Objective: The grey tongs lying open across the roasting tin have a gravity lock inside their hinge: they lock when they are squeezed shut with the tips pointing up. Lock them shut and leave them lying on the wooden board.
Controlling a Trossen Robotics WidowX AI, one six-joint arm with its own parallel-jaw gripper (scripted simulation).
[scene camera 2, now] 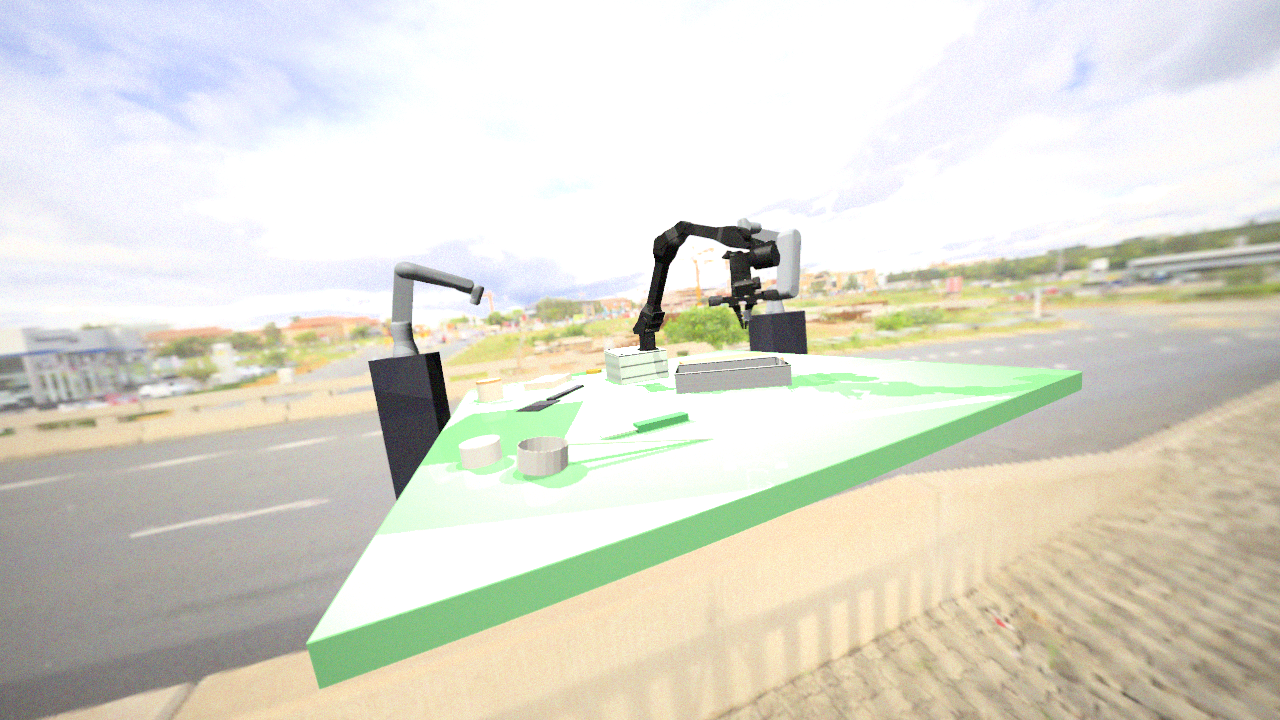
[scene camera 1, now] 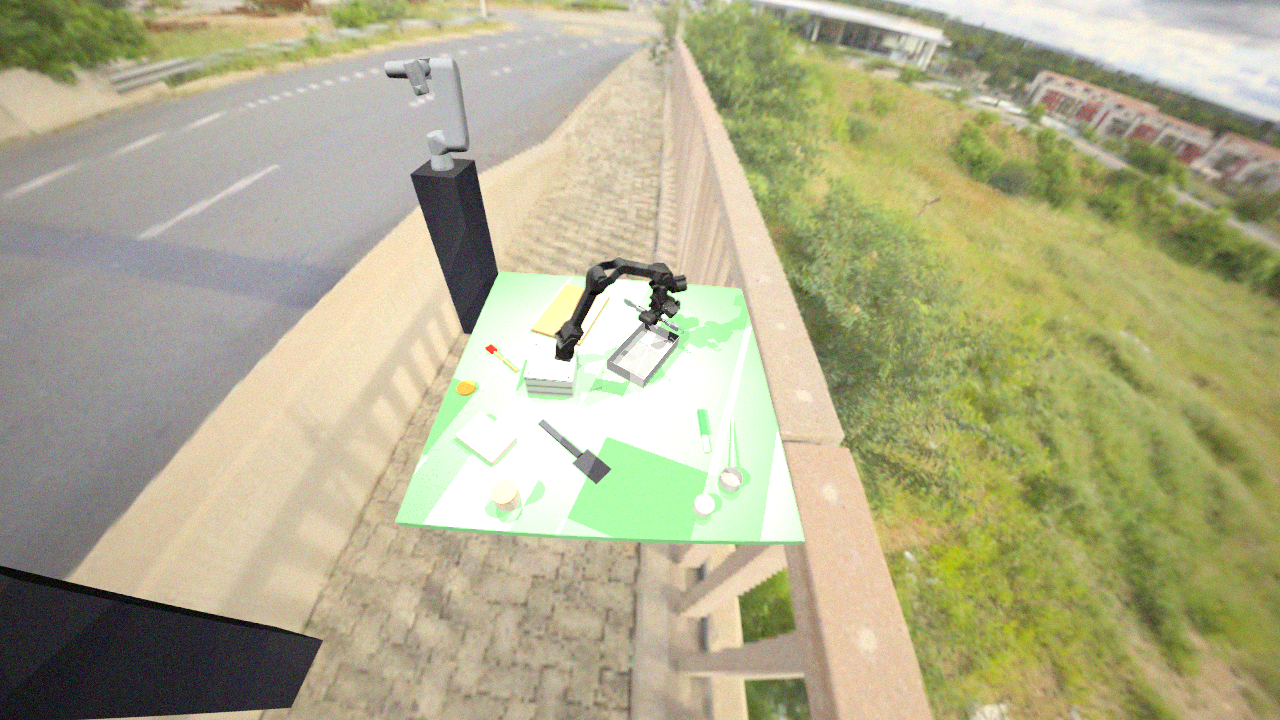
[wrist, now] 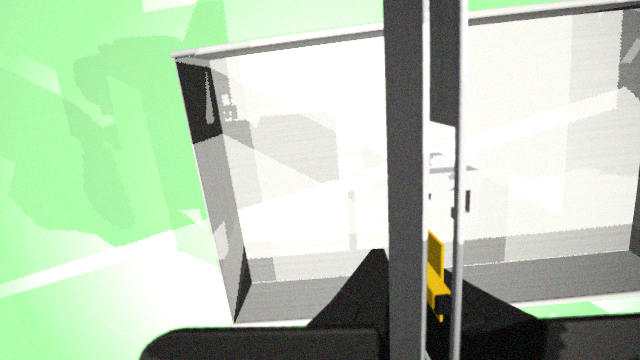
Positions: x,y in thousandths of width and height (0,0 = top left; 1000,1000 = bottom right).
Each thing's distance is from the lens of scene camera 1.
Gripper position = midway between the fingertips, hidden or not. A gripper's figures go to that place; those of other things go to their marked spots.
my gripper (scene camera 1: 511,451): 157 cm
black spatula (scene camera 1: 459,642): 135 cm
grey roasting tin (scene camera 1: 498,499): 163 cm
wooden board (scene camera 1: 439,430): 184 cm
The marked spots on the grey roasting tin and the black spatula are 52 cm apart.
